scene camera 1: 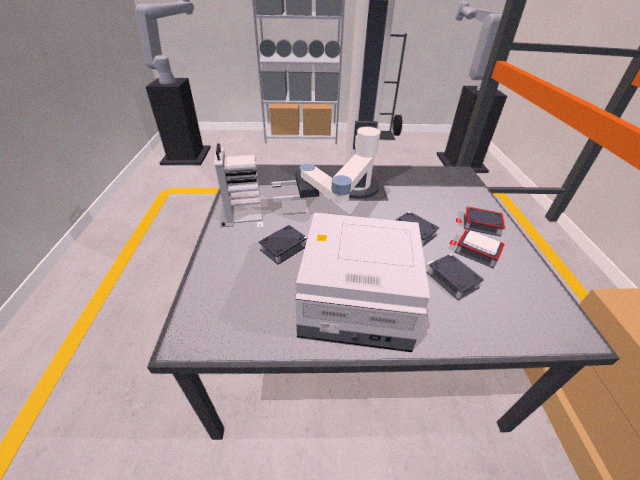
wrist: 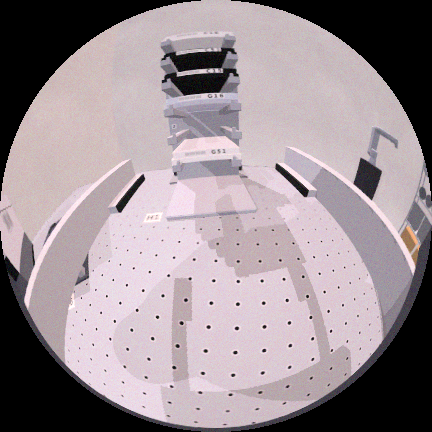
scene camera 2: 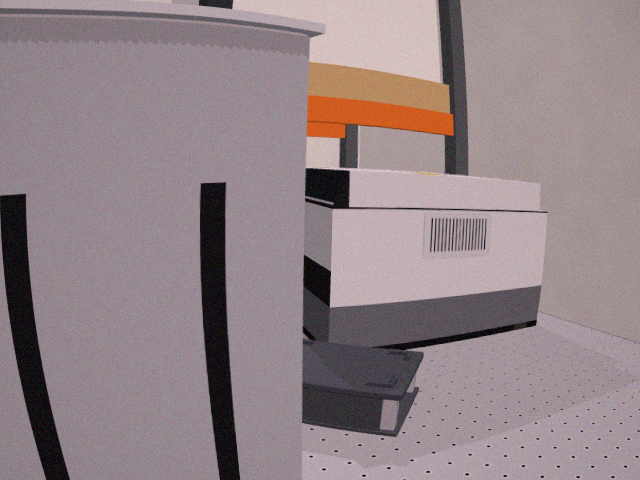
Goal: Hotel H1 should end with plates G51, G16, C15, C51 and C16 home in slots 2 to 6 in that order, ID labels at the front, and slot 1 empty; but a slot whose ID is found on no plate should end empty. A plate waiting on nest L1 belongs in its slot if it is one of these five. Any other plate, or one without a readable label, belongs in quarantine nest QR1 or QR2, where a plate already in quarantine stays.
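Hotel H1 stands at the table's back left. The wrist view shows its stacked plates with ID labels facing the gripper: C16 at the top, its label blurred, then C51, C15 and G16. Below G16 is an open level marked 2, and under it sits G51, lowest. My gripper is open and empty, in front of the hotel and pointing at it. A white plate lies in the front red-rimmed quarantine nest; the back red-rimmed nest shows a dark top. L1 cannot be identified.
A large white instrument stands mid-table. Dark nests stand left of it, behind its right side and to its right. A big grey panel fills the left of scene camera 2's view.
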